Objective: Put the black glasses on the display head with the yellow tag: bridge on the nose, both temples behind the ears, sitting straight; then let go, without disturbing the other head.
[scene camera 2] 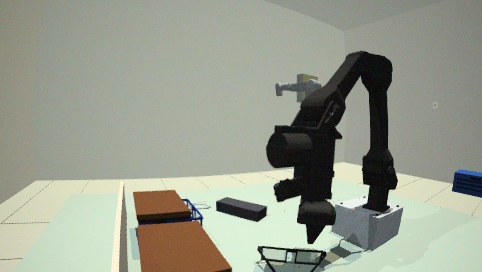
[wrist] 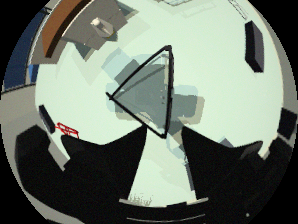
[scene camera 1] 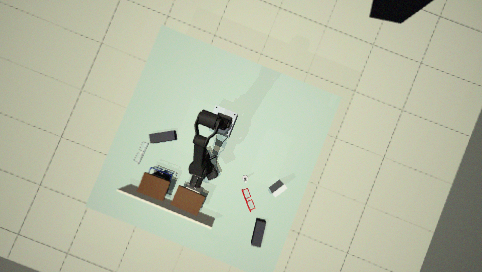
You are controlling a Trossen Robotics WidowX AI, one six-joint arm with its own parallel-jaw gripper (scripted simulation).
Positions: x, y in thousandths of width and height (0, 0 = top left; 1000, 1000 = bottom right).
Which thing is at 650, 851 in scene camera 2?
The gripper.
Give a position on a dark case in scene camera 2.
528, 781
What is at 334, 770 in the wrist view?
The gripper.
